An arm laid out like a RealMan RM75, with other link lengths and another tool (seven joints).
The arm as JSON. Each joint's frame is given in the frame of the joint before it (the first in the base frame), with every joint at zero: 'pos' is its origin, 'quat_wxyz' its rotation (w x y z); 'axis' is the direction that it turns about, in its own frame. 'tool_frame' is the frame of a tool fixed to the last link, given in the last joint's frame.
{
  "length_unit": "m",
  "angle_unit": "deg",
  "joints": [
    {
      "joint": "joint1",
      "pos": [
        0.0,
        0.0,
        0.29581
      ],
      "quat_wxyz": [
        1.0,
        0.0,
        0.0,
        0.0
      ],
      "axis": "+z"
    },
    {
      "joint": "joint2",
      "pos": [
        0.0,
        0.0,
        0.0
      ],
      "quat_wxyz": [
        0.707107,
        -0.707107,
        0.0,
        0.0
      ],
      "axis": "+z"
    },
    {
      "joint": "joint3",
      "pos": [
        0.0,
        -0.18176,
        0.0
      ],
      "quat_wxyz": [
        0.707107,
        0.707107,
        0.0,
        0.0
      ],
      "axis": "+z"
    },
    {
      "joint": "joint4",
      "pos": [
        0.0,
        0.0,
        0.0
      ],
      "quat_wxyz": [
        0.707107,
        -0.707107,
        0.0,
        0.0
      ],
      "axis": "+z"
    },
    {
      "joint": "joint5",
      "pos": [
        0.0,
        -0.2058,
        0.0
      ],
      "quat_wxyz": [
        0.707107,
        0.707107,
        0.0,
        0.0
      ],
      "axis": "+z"
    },
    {
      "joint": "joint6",
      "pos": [
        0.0,
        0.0,
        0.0
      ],
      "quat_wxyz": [
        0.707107,
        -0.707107,
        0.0,
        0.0
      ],
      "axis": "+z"
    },
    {
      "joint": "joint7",
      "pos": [
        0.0,
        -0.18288,
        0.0
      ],
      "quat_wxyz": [
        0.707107,
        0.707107,
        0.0,
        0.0
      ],
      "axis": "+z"
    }
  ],
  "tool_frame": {
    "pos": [
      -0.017,
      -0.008,
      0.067
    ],
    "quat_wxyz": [
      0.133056,
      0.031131,
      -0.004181,
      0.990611
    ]
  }
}
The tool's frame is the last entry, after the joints.
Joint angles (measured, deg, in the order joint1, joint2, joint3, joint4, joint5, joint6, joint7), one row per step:
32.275, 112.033, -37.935, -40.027, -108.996, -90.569, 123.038
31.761, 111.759, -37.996, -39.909, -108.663, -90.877, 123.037
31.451, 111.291, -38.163, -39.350, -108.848, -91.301, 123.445
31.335, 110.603, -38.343, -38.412, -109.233, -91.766, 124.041
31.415, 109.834, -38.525, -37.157, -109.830, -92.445, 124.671
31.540, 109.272, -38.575, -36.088, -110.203, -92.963, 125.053
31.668, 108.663, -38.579, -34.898, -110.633, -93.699, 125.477
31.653, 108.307, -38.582, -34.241, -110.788, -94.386, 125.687
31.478, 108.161, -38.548, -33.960, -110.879, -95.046, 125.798
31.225, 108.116, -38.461, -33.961, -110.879, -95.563, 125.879
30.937, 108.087, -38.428, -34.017, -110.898, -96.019, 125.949
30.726, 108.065, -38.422, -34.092, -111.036, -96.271, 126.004
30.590, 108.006, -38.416, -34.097, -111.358, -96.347, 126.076
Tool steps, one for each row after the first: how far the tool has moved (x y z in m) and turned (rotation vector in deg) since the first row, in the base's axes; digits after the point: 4 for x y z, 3 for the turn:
0.0027, -0.0017, 0.0016, -0.016, 0.186, -0.320
0.0066, -0.0047, 0.0009, -0.817, 0.202, -1.010
0.0111, -0.0080, -0.0003, -1.955, 0.173, -1.898
0.0150, -0.0123, -0.0026, -3.526, 0.176, -2.737
0.0174, -0.0154, -0.0042, -4.645, 0.336, -3.320
0.0197, -0.0194, -0.0059, -5.981, 0.611, -3.916
0.0205, -0.0227, -0.0067, -6.857, 0.920, -4.144
0.0210, -0.0259, -0.0072, -7.498, 1.221, -4.242
0.0214, -0.0281, -0.0069, -7.816, 1.482, -4.303
0.0221, -0.0304, -0.0068, -8.113, 1.655, -4.381
0.0231, -0.0320, -0.0069, -8.338, 1.624, -4.491
0.0250, -0.0332, -0.0074, -8.570, 1.392, -4.719

